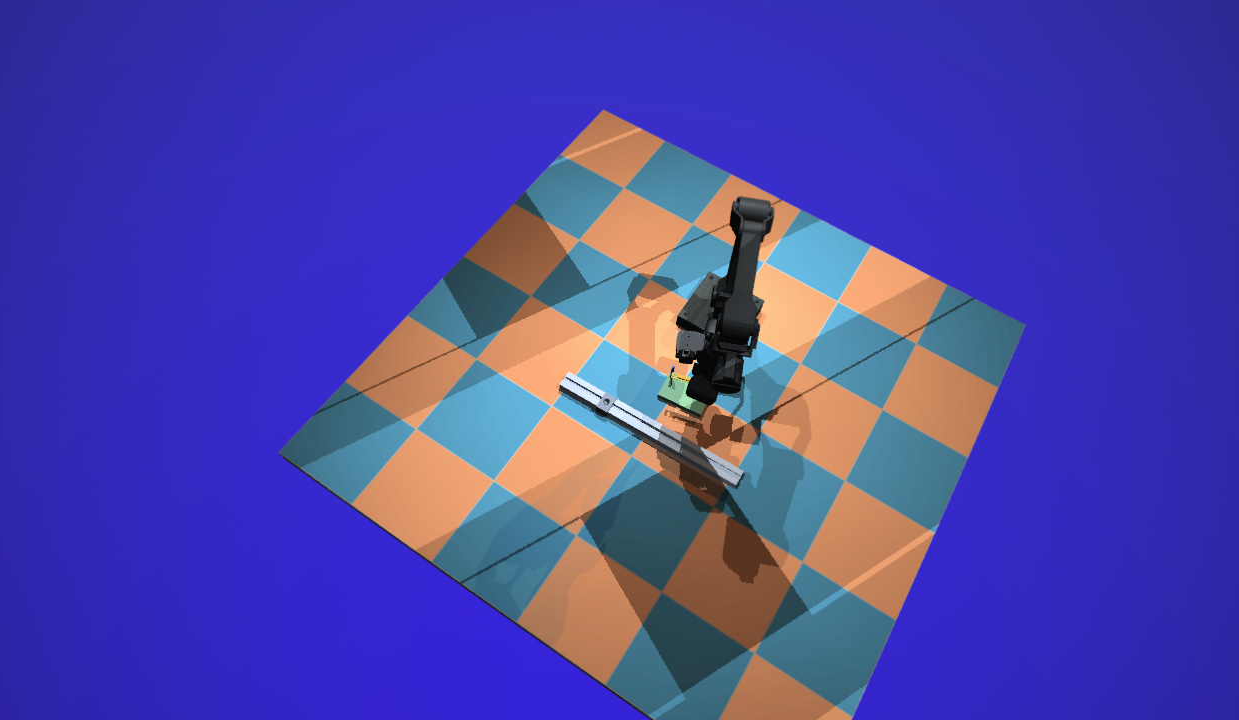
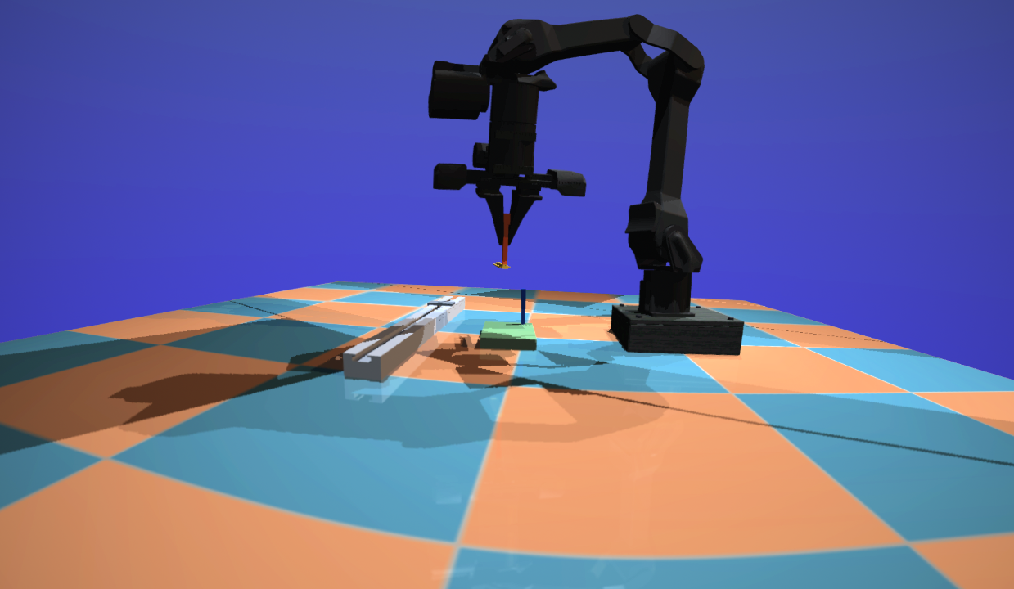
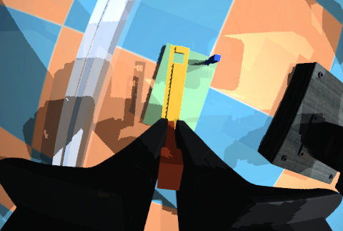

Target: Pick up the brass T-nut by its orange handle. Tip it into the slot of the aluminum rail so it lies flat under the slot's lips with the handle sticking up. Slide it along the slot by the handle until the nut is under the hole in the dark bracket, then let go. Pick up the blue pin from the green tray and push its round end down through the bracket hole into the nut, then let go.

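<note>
The blue pin is 10 cm below my gripper tip, 6 cm to the right of it and 3 cm behind it. From my gripper tip the other things lie so: green tray (12 cm below, 4 cm to the right, 2 cm behind); then brass T-nut (2 cm to the right).
</note>
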